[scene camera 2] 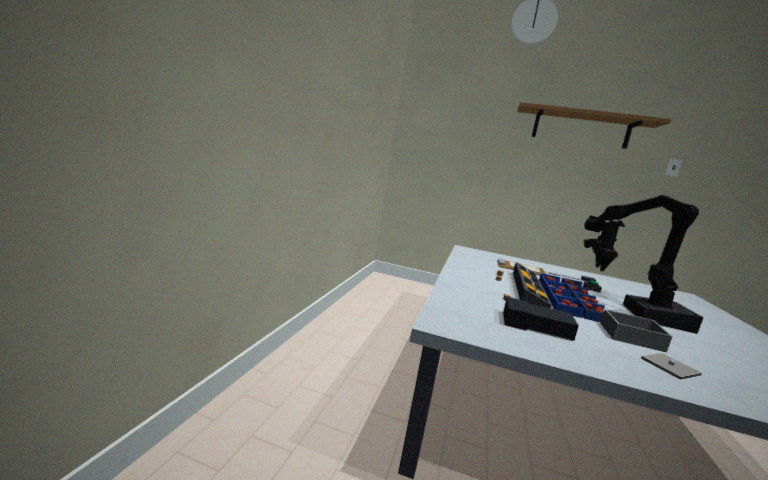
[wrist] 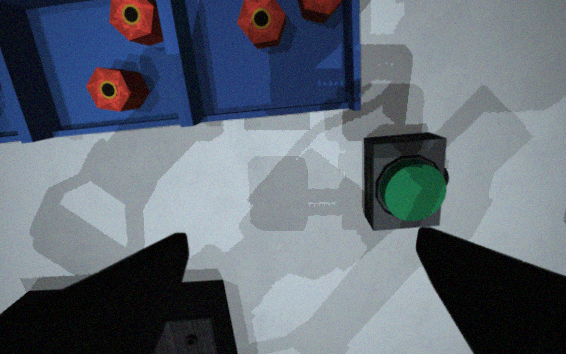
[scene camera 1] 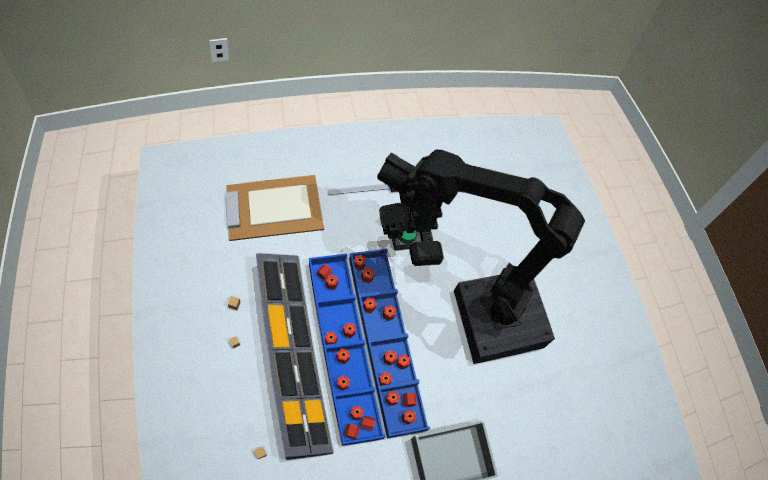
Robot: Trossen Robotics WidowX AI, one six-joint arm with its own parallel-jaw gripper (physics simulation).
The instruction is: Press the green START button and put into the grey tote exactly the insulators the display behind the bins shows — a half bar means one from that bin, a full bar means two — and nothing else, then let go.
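My gripper [scene camera 2: 602, 267] [wrist: 303, 241] is open and empty, above the table beside the green START button [scene camera 1: 408, 234] [wrist: 415, 192]. Red insulators with dark holes stand in two columns of blue bins [scene camera 1: 339, 311] [scene camera 2: 570, 308]; several red blocks show no hole. On the display [scene camera 1: 291, 301] [scene camera 2: 519, 285], the second row from the top in scene camera 1 has a full left bar [scene camera 1: 278, 325] and a dark right one. The bottom row has half bars left [scene camera 1: 291, 412] and right [scene camera 1: 314, 410]; the other rows are dark. The grey tote [scene camera 1: 488, 450] [scene camera 2: 634, 333] shows a bare floor where visible.
A clipboard [scene camera 1: 237, 229] and a thin grey bar [scene camera 1: 356, 190] lie at the top in scene camera 1. Small wooden cubes [scene camera 1: 233, 302] [scene camera 1: 234, 341] [scene camera 1: 259, 452] lie beside the display. A black box [scene camera 2: 539, 320] and a flat plate [scene camera 2: 659, 362] lie near the tote.
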